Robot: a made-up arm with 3 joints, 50 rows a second.
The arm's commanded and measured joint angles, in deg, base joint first. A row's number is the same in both.
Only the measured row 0 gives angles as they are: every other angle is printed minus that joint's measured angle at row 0.
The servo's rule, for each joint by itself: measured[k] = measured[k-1] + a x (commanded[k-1-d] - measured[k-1]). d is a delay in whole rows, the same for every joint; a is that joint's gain. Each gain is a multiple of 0.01, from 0.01 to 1. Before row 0 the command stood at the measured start. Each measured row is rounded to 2 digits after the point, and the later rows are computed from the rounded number. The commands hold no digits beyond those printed.
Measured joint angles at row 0: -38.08, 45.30, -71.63
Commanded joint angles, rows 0 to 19: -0.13, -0.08, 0.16; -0.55, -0.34, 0.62; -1.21, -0.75, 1.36; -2.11, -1.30, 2.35; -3.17, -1.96, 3.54; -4.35, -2.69, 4.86; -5.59, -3.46, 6.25; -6.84, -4.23, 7.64; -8.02, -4.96, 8.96; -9.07, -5.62, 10.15; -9.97, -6.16, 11.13; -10.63, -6.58, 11.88; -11.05, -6.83, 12.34; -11.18, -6.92, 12.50; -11.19, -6.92, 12.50; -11.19, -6.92, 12.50; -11.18, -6.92, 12.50; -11.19, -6.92, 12.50; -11.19, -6.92, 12.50; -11.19, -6.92, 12.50
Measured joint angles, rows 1 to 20: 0.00, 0.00, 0.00; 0.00, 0.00, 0.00; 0.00, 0.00, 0.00; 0.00, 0.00, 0.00; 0.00, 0.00, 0.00; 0.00, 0.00, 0.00; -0.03, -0.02, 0.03; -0.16, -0.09, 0.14; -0.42, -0.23, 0.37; -0.84, -0.45, 0.75; -1.42, -0.77, 1.28; -2.15, -1.17, 1.96; -3.01, -1.65, 2.78; -3.97, -2.19, 3.70; -4.98, -2.77, 4.70; -6.00, -3.37, 5.74; -6.99, -3.96, 6.76; -7.90, -4.51, 7.73; -8.69, -5.00, 8.61; -9.31, -5.40, 9.35
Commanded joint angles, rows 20 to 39: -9.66, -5.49, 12.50; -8.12, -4.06, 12.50; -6.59, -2.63, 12.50; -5.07, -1.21, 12.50; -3.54, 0.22, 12.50; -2.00, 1.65, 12.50; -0.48, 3.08, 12.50; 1.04, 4.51, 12.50; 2.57, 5.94, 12.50; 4.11, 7.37, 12.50; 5.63, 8.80, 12.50; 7.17, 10.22, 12.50; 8.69, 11.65, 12.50; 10.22, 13.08, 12.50; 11.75, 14.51, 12.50; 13.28, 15.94, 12.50; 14.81, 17.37, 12.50; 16.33, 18.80, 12.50; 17.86, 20.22, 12.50; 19.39, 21.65, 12.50
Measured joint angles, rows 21 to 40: -9.78, -5.72, 9.95; -10.13, -5.97, 10.43; -10.39, -6.17, 10.82; -10.59, -6.33, 11.14; -10.74, -6.45, 11.40; -10.85, -6.55, 11.61; -10.55, -6.33, 11.78; -9.94, -5.85, 11.92; -9.10, -5.17, 12.03; -8.09, -4.34, 12.12; -6.95, -3.38, 12.19; -5.71, -2.32, 12.25; -4.40, -1.19, 12.30; -3.04, 0.01, 12.34; -1.64, 1.26, 12.37; -0.20, 2.54, 12.39; 1.26, 3.85, 12.41; 2.74, 5.19, 12.43; 4.23, 6.55, 12.44; 5.73, 7.92, 12.45
